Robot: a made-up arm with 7 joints. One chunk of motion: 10 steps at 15 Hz.
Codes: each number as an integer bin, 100 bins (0 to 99) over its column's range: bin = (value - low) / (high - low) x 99, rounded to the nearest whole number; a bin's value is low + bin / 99 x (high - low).
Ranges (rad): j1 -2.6..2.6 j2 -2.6..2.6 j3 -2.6..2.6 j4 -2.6..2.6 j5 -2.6..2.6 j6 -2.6..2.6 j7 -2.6..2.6
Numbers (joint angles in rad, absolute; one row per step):
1: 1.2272 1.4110 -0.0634 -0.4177 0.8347 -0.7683 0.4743
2: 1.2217 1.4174 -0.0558 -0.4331 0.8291 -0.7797 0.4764
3: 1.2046 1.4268 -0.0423 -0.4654 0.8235 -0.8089 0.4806
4: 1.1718 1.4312 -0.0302 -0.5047 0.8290 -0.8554 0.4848
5: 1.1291 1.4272 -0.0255 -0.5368 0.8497 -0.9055 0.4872
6: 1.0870 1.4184 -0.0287 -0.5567 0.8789 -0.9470 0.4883
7: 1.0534 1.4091 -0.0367 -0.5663 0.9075 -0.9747 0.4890
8: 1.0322 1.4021 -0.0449 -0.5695 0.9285 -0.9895 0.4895
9: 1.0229 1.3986 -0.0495 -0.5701 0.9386 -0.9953 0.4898
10: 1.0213 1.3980 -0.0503 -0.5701 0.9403 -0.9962 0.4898
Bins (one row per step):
1: 73 76 48 42 65 35 59
2: 73 76 48 41 65 35 59
3: 72 77 49 41 65 34 59
4: 72 77 49 40 65 33 59
5: 71 77 49 39 66 32 59
6: 70 77 49 39 66 31 59
7: 70 76 49 39 67 31 59
8: 69 76 49 39 67 31 59
9: 69 76 49 39 67 31 59
10: 69 76 49 39 67 31 59

